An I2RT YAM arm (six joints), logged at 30 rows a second.
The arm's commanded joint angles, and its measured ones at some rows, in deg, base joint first. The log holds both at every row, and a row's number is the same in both.
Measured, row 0:
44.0 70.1 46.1 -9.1 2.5 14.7
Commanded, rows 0 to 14:
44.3 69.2 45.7 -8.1 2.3 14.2
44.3 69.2 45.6 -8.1 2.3 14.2
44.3 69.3 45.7 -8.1 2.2 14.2
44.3 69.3 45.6 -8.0 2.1 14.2
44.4 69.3 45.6 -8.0 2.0 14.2
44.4 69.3 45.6 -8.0 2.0 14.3
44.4 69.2 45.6 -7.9 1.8 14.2
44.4 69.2 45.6 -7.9 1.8 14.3
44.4 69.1 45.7 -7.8 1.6 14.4
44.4 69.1 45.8 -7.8 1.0 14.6
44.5 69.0 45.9 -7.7 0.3 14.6
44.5 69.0 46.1 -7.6 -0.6 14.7
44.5 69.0 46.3 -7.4 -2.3 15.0
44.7 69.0 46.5 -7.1 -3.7 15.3
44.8 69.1 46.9 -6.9 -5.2 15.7
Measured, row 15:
44.0 70.1 46.1 -8.8 0.1 14.9
